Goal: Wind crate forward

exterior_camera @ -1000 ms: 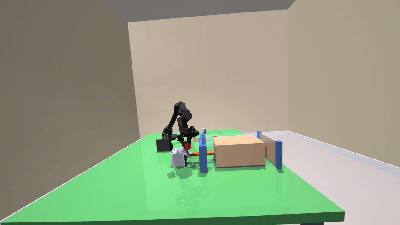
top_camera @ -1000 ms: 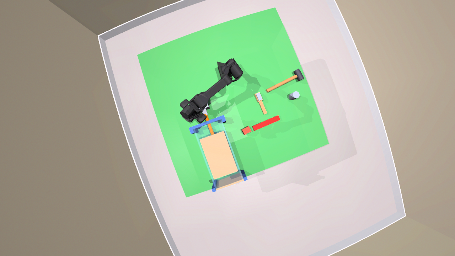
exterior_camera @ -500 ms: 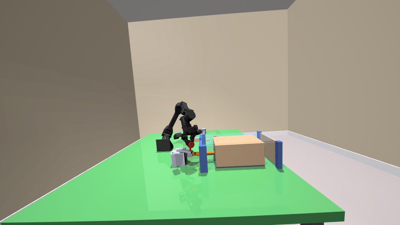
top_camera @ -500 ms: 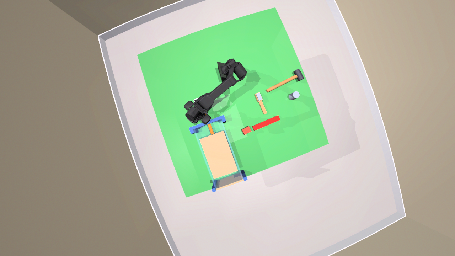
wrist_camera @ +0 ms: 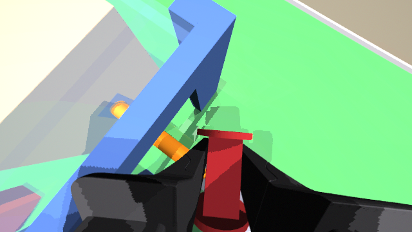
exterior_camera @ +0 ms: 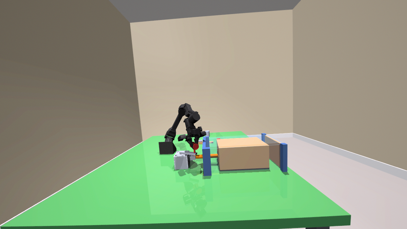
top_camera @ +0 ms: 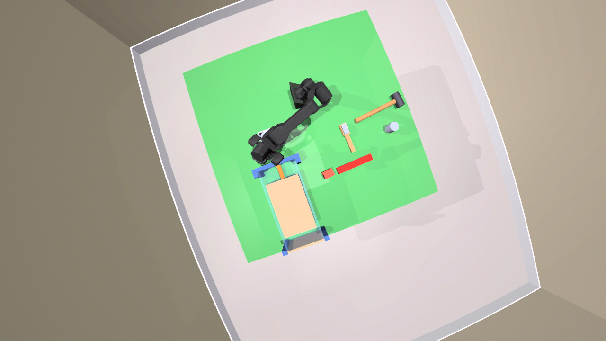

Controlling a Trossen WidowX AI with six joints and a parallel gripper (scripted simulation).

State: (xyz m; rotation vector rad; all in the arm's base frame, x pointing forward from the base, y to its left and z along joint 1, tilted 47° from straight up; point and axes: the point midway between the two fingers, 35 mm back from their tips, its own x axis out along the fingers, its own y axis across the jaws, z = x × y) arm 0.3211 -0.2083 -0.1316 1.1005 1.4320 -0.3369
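Right now my gripper tip is 50 mm past the winch handle, 20 mm to the right of it and 30 mm above it. Round my gripper tip: blue steel frame 50 mm ahead, 60 mm to the left, 30 mm below; then winch 120 mm behind, 20 mm to the left, 100 mm below; then red knob 10 mm behind, 10 mm to the left.
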